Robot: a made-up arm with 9 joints. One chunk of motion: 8 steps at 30 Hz.
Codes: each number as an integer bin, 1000 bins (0 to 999) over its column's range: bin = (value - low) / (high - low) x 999, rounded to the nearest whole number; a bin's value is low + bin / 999 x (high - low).
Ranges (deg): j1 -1.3..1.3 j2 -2.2..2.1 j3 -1.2..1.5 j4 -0.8..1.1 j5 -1..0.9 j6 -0.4..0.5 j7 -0.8..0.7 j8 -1.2..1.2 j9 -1.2..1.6
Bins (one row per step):
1: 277 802 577 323 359 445 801 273 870
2: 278 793 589 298 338 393 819 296 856
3: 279 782 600 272 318 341 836 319 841
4: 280 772 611 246 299 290 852 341 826
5: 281 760 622 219 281 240 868 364 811
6: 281 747 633 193 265 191 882 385 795
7: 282 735 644 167 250 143 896 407 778
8: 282 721 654 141 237 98 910 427 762
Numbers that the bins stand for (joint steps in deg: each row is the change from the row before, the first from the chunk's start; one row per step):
1: -0.579 1.252 0.359 -0.186 -0.317 0.001 0.403 -0.544 1.238
2: -0.576 1.213 0.392 -0.233 -0.357 -0.046 0.430 -0.489 1.199
3: -0.574 1.166 0.422 -0.283 -0.395 -0.093 0.455 -0.434 1.157
4: -0.571 1.123 0.451 -0.332 -0.431 -0.139 0.479 -0.381 1.115
5: -0.569 1.071 0.481 -0.383 -0.466 -0.184 0.503 -0.326 1.073
6: -0.569 1.015 0.511 -0.433 -0.496 -0.228 0.524 -0.275 1.028
7: -0.566 0.964 0.541 -0.482 -0.525 -0.271 0.545 -0.222 0.981
8: -0.566 0.903 0.568 -0.532 -0.549 -0.312 0.566 -0.174 0.936

